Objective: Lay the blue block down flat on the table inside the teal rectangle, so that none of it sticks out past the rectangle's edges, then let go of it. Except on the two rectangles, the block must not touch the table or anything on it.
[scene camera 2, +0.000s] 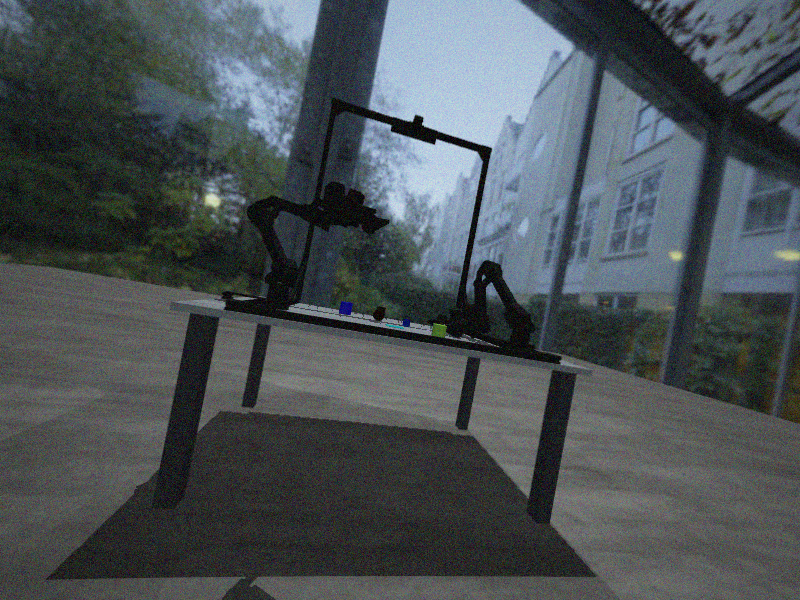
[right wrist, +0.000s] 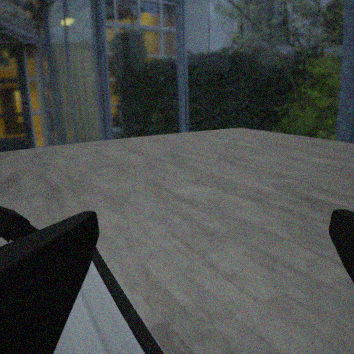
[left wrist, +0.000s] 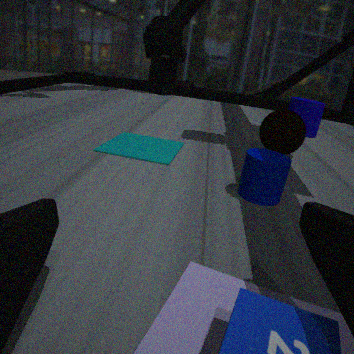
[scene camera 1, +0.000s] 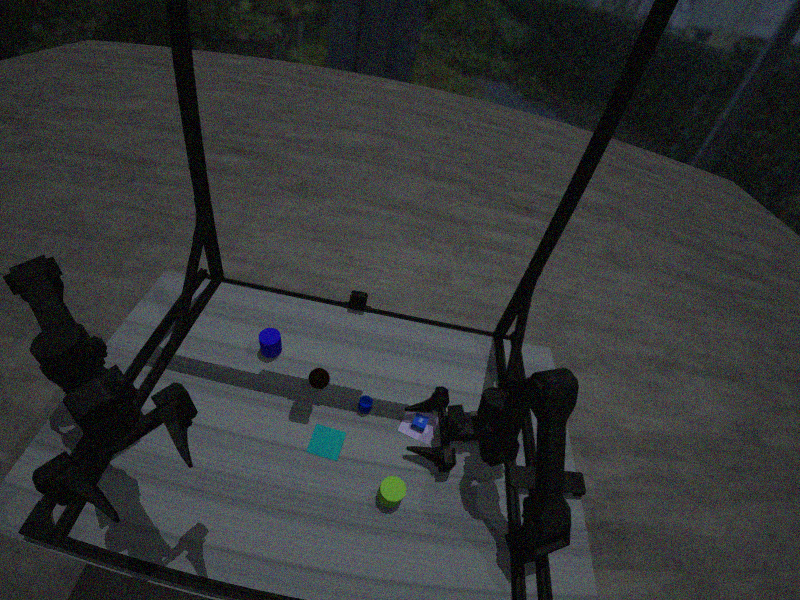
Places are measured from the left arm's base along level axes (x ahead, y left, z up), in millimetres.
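Pixels of known places: left gripper, fingertip midpoint: [scene camera 2: 431, 323] [left wrist: 181, 212] [scene camera 1: 405, 428]; right gripper, fingertip midpoint: [scene camera 2: 382, 216] [right wrist: 214, 222] [scene camera 1: 155, 492]; left arm's base, origin of the base link: [scene camera 2: 518, 346] [scene camera 1: 526, 545]; right arm's base, origin of the base link: [scene camera 2: 276, 302] [left wrist: 161, 84].
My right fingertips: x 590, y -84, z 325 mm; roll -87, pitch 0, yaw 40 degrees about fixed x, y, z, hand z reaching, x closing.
Ahead of a thing's pixels: the offset from my right fingertips to its top centre. "pt": to the spot under its first point.
The blue block {432 mm back, 225 mm right, 325 mm down} [scene camera 1: 420, 423] [left wrist: 282, 325], with a white 2 on one face, is on the lilac rectangle {pt 401 mm back, 214 mm right, 343 mm down} [scene camera 1: 407, 429] [left wrist: 187, 310]; its lower part is cut off in the left wrist view. The teal rectangle {pt 214 mm back, 199 mm right, 343 mm down} [scene camera 1: 326, 442] [scene camera 2: 395, 326] [left wrist: 140, 148] lies bare on the table, left of the block in scene camera 1. My left gripper [scene camera 1: 407, 428] [left wrist: 181, 212] is open and low, its fingers on either side of the block, apart from it. My right gripper [scene camera 1: 154, 492] [scene camera 2: 386, 222] [right wrist: 214, 222] is open and empty, high at the left of scene camera 1.
A small blue cylinder {309 mm back, 279 mm right, 313 mm down} [scene camera 1: 365, 404] [left wrist: 264, 177] stands between the block and a dark ball {206 mm back, 352 mm right, 294 mm down} [scene camera 1: 319, 377] [left wrist: 282, 132]. A violet-blue cylinder {87 mm back, 462 mm right, 290 mm down} [scene camera 1: 270, 342] [left wrist: 307, 117] stands farther back. A lime cylinder {334 mm back, 70 mm right, 300 mm down} [scene camera 1: 391, 492] [scene camera 2: 438, 330] stands nearer the front. Black frame posts rise at both sides.
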